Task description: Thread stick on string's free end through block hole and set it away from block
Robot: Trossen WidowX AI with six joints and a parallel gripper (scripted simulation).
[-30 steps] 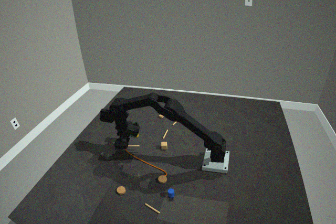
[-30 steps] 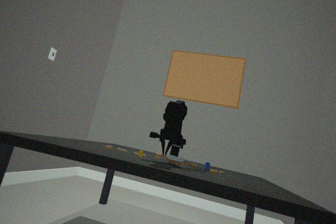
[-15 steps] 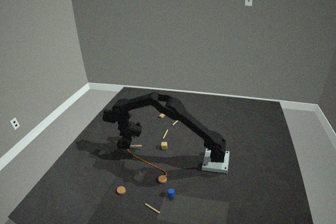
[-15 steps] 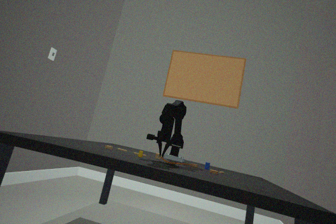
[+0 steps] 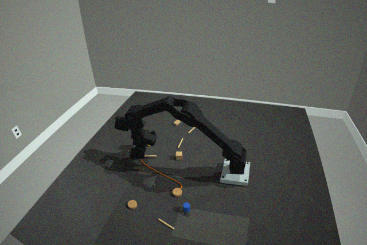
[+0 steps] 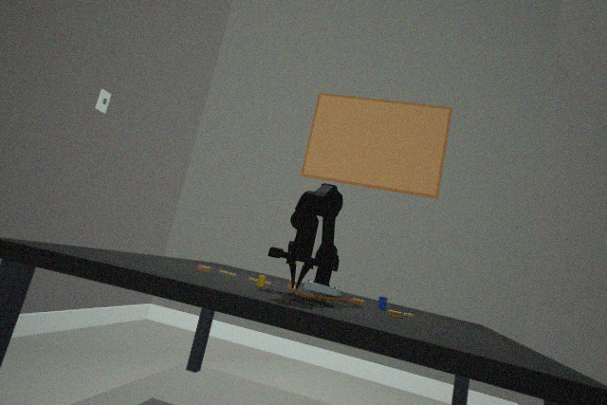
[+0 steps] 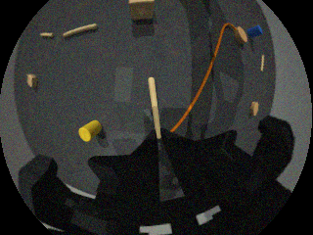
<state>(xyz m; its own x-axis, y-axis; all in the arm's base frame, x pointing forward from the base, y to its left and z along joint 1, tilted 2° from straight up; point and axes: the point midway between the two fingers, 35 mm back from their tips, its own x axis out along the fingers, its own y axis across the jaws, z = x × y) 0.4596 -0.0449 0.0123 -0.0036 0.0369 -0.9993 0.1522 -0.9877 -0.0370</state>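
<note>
Right now my gripper tip is 10 cm to the left of the yellow cylinder. From my gripper tip the other things lie so: blue cylinder 27 cm to the left, 27 cm behind, 1 cm above.
</note>
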